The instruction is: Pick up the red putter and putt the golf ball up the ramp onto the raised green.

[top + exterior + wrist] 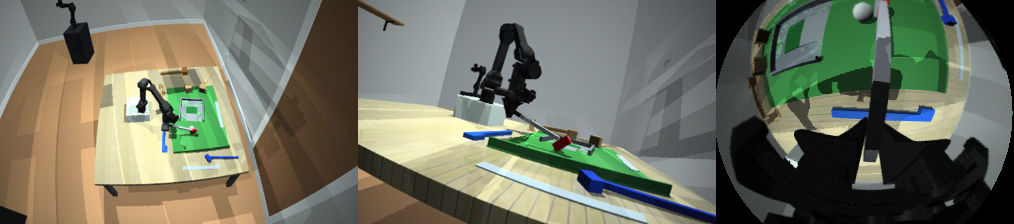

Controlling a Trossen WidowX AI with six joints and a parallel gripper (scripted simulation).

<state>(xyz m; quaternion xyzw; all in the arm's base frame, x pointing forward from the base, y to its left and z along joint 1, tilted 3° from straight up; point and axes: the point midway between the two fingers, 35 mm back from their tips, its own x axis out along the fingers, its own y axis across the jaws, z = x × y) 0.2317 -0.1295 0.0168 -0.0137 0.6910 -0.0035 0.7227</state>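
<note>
Now: the red putter 12 cm ahead of my gripper tip and 1 cm to the left of it. Round my gripper tip: white golf ball (21 cm ahead, 5 cm to the left, 5 cm below); then green mat (24 cm ahead, 19 cm to the left, 7 cm below).
</note>
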